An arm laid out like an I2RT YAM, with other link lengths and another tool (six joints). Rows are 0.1 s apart.
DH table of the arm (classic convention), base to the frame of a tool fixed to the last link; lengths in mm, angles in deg. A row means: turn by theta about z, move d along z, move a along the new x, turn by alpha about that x. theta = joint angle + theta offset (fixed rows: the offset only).
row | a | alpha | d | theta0
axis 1 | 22.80 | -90.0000 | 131.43 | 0.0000
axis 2 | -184.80 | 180.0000 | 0.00 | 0.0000
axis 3 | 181.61 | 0.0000 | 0.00 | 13.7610
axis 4 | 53.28 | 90.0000 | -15.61 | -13.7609
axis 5 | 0.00 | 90.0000 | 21.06 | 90.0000
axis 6 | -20.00 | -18.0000 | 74.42 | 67.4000
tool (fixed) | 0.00 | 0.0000 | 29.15 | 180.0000
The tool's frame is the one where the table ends.
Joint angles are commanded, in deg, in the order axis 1, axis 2, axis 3, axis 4, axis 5, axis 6. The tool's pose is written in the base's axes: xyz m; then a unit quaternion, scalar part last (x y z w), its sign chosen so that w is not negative. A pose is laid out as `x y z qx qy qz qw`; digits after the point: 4 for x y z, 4 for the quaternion.
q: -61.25 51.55 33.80 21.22 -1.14 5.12
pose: 0.1457 -0.1986 0.2682 0.7022 -0.1569 0.5992 0.3510
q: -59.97 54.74 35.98 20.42 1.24 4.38
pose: 0.1510 -0.2048 0.2661 0.7119 -0.1660 0.5851 0.3511
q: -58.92 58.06 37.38 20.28 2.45 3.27
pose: 0.1574 -0.2102 0.2601 0.7256 -0.1673 0.5701 0.3471
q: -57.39 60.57 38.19 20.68 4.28 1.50
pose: 0.1641 -0.2127 0.2549 0.7371 -0.1633 0.5545 0.3501
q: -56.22 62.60 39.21 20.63 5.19 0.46
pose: 0.1701 -0.2144 0.2517 0.7460 -0.1585 0.5450 0.3484
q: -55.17 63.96 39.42 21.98 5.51 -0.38
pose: 0.1756 -0.2142 0.2504 0.7482 -0.1488 0.5440 0.3494
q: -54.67 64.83 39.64 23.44 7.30 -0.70
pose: 0.1764 -0.2165 0.2517 0.7433 -0.1534 0.5420 0.3608
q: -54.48 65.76 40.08 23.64 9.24 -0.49
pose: 0.1756 -0.2199 0.2507 0.7419 -0.1661 0.5358 0.3672
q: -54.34 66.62 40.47 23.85 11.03 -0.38
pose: 0.1747 -0.2231 0.2496 0.7407 -0.1775 0.5294 0.3736
